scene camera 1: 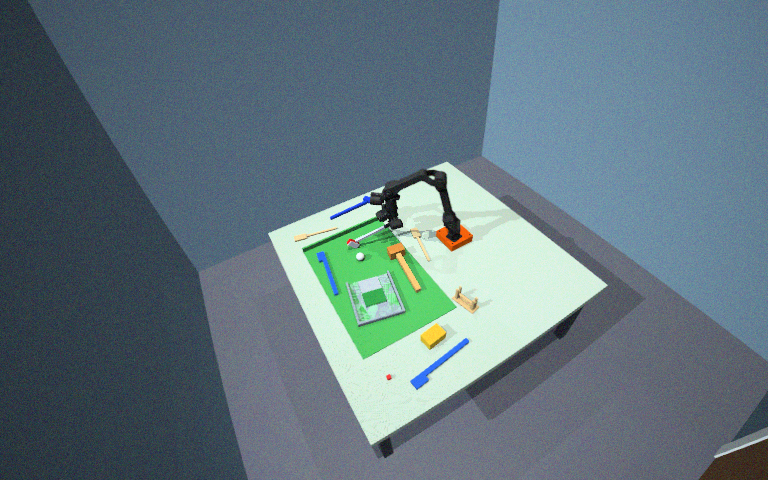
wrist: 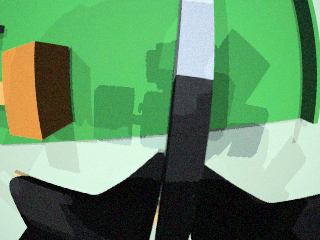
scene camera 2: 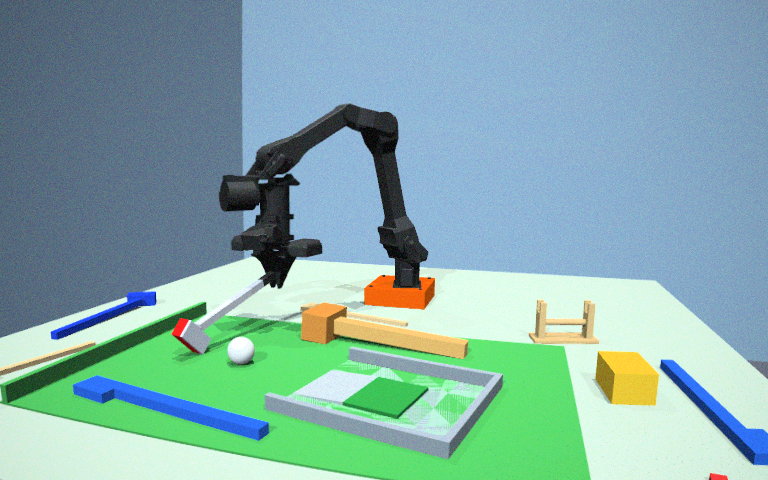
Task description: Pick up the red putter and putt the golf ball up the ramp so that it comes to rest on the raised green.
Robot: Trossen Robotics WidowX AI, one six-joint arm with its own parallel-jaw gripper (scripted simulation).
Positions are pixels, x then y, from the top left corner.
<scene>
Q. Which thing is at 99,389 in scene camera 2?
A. A blue bar.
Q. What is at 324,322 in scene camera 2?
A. A wooden mallet.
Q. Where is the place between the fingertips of my gripper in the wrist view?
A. At 173,160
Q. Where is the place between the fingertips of my gripper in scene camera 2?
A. At 276,288
</scene>
